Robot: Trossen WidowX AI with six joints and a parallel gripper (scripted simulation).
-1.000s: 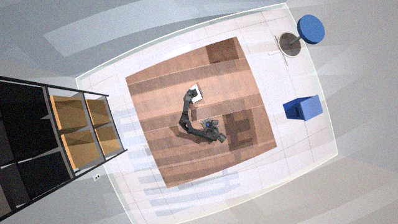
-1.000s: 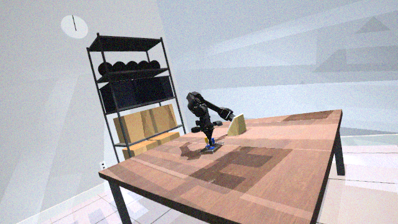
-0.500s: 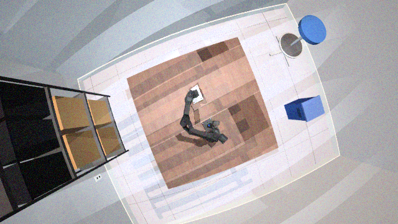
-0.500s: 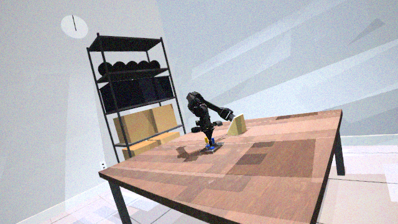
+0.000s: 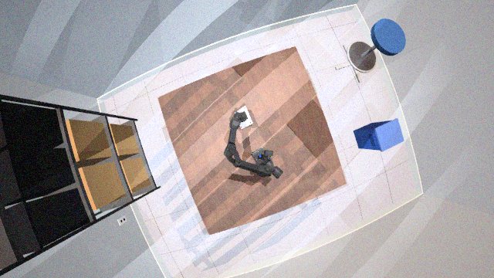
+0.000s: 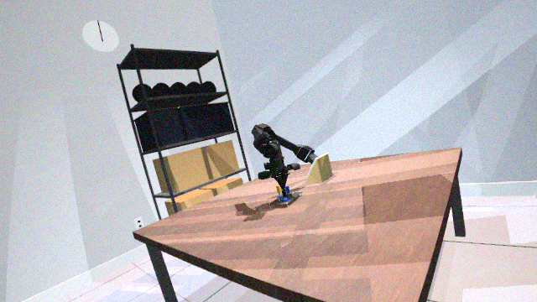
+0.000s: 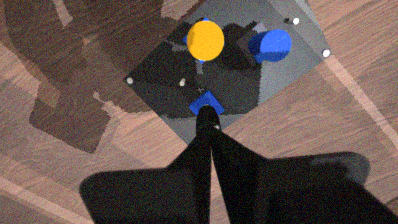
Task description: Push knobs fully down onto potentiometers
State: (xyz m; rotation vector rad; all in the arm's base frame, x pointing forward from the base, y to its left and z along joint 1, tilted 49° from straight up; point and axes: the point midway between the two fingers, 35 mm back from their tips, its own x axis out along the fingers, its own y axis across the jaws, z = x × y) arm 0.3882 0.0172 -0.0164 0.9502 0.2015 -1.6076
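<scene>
My gripper tip is now 3 cm above the blue potentiometer. From my gripper tip the other things lie so: blue knob: 6 cm behind, 3 cm to the right, 2 cm below.
</scene>
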